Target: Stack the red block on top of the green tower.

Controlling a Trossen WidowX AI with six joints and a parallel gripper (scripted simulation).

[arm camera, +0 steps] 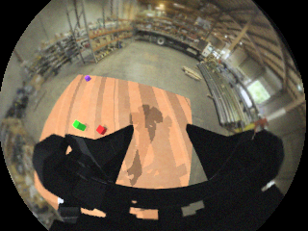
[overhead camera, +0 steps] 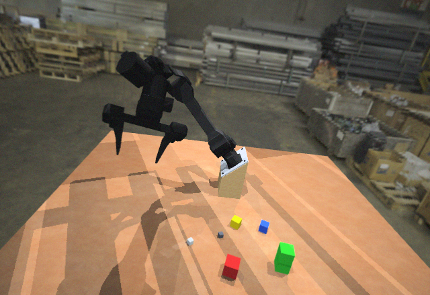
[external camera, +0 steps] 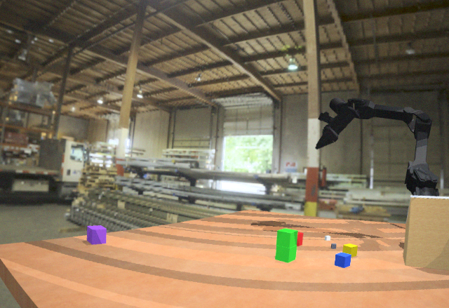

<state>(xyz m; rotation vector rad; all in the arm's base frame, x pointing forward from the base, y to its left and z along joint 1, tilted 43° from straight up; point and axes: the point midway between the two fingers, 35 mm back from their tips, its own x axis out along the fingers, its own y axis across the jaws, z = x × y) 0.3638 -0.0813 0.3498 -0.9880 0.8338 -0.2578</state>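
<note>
Now: the red block 27 cm to the left of my gripper tip and 32 cm below it. Also, from my gripper tip: blue block: 17 cm behind, 40 cm to the left, 32 cm below; then yellow block: 18 cm behind, 30 cm to the left, 32 cm below; then purple block: 41 cm ahead, 68 cm to the left, 32 cm below.
</note>
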